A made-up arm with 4 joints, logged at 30 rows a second.
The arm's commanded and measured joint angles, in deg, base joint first. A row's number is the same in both.
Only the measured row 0 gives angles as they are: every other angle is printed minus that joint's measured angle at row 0.
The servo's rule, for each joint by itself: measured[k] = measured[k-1] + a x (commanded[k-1-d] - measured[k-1]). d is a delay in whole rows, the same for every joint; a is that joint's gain. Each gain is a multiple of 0.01, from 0.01 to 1. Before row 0 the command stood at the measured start. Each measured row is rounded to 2 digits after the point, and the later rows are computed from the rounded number. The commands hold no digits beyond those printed.
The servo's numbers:
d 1
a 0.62 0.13 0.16 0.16
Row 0, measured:
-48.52, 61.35, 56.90, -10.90
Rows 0 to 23, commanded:
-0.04, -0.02, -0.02, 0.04
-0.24, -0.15, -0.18, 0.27
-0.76, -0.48, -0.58, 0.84
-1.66, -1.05, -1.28, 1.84
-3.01, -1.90, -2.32, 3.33
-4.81, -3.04, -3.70, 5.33
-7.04, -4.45, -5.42, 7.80
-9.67, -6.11, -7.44, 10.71
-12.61, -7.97, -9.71, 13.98
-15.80, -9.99, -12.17, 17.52
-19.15, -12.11, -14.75, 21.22
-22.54, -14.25, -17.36, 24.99
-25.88, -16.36, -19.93, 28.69
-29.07, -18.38, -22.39, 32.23
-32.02, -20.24, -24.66, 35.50
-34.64, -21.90, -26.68, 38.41
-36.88, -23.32, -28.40, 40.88
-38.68, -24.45, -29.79, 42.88
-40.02, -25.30, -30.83, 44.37
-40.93, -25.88, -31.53, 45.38
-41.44, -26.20, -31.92, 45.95
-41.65, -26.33, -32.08, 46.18
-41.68, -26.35, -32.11, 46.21
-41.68, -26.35, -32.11, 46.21
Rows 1 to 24, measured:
0.00, 0.00, 0.00, 0.00
-0.02, 0.00, 0.00, 0.01
-0.16, -0.02, -0.03, 0.05
-0.53, -0.08, -0.12, 0.18
-1.23, -0.21, -0.31, 0.45
-2.33, -0.43, -0.63, 0.91
-3.87, -0.77, -1.12, 1.62
-5.84, -1.25, -1.81, 2.61
-8.21, -1.88, -2.71, 3.91
-10.94, -2.67, -3.83, 5.52
-13.95, -3.62, -5.16, 7.44
-17.17, -4.72, -6.69, 9.64
-20.50, -5.96, -8.40, 12.10
-23.84, -7.31, -10.24, 14.75
-27.08, -8.75, -12.18, 17.55
-30.14, -10.24, -14.18, 20.42
-32.93, -11.76, -16.18, 23.30
-35.38, -13.26, -18.14, 26.11
-37.43, -14.71, -20.00, 28.79
-39.04, -16.09, -21.73, 31.28
-40.21, -17.36, -23.30, 33.54
-40.97, -18.51, -24.68, 35.53
-41.39, -19.53, -25.86, 37.23
-41.57, -20.42, -26.86, 38.67

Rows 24 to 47, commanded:
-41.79, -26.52, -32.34, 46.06
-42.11, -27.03, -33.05, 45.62
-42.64, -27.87, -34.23, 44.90
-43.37, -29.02, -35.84, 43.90
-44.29, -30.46, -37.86, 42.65
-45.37, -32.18, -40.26, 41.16
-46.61, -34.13, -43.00, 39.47
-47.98, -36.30, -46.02, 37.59
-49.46, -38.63, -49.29, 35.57
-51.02, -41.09, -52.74, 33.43
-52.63, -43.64, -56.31, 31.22
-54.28, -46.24, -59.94, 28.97
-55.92, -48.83, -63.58, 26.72
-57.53, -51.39, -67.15, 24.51
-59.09, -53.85, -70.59, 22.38
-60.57, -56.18, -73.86, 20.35
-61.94, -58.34, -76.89, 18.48
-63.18, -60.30, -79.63, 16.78
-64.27, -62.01, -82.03, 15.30
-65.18, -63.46, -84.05, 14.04
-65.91, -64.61, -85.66, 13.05
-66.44, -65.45, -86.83, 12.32
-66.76, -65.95, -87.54, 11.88
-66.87, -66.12, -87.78, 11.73
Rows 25 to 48, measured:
-41.64, -21.19, -27.70, 39.88
-41.73, -21.88, -28.44, 40.87
-41.97, -22.55, -29.18, 41.63
-42.39, -23.24, -29.99, 42.15
-43.00, -23.99, -30.93, 42.43
-43.80, -24.83, -32.04, 42.47
-44.77, -25.79, -33.36, 42.26
-45.91, -26.87, -34.90, 41.81
-47.19, -28.10, -36.68, 41.13
-48.60, -29.47, -38.70, 40.24
-50.10, -30.98, -40.95, 39.15
-51.67, -32.63, -43.41, 37.88
-53.29, -34.40, -46.05, 36.45
-54.92, -36.28, -48.85, 34.89
-56.54, -38.24, -51.78, 33.23
-58.12, -40.27, -54.79, 31.49
-59.64, -42.34, -57.84, 29.71
-61.07, -44.42, -60.89, 27.91
-62.38, -46.48, -63.89, 26.13
-63.55, -48.50, -66.79, 24.40
-64.56, -50.44, -69.55, 22.74
-65.40, -52.28, -72.13, 21.19
-66.04, -53.99, -74.48, 19.77
-66.49, -55.54, -76.57, 18.51

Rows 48 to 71, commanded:
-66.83, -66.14, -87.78, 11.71
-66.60, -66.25, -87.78, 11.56
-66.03, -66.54, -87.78, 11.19
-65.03, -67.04, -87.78, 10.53
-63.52, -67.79, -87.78, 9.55
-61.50, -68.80, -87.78, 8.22
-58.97, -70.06, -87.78, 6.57
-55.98, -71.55, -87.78, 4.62
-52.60, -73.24, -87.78, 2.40
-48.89, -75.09, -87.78, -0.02
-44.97, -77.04, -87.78, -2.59
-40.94, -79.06, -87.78, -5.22
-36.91, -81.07, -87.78, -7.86
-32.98, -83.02, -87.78, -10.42
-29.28, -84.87, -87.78, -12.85
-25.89, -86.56, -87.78, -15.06
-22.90, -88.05, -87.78, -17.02
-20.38, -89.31, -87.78, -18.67
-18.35, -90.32, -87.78, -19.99
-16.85, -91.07, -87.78, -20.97
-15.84, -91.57, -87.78, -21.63
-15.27, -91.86, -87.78, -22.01
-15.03, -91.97, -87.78, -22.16
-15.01, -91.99, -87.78, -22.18
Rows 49 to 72, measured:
-66.73, -56.92, -78.36, 17.43
-66.79, -58.12, -79.87, 16.51
-66.67, -59.18, -81.14, 15.72
-66.27, -60.14, -82.20, 15.00
-65.50, -61.04, -83.09, 14.28
-64.27, -61.92, -83.84, 13.52
-62.55, -62.81, -84.47, 12.67
-60.33, -63.75, -85.00, 11.69
-57.63, -64.76, -85.44, 10.56
-54.51, -65.86, -85.81, 9.25
-51.03, -67.06, -86.13, 7.77
-47.27, -68.36, -86.39, 6.11
-43.35, -69.75, -86.61, 4.30
-39.36, -71.22, -86.80, 2.35
-35.40, -72.75, -86.96, 0.31
-31.61, -74.33, -87.09, -1.80
-28.06, -75.92, -87.20, -3.92
-24.86, -77.50, -87.29, -6.02
-22.08, -79.04, -87.37, -8.04
-19.77, -80.51, -87.44, -9.95
-17.96, -81.88, -87.49, -11.71
-16.65, -83.14, -87.54, -13.30
-15.79, -84.27, -87.58, -14.69
-15.32, -85.27, -87.61, -15.89

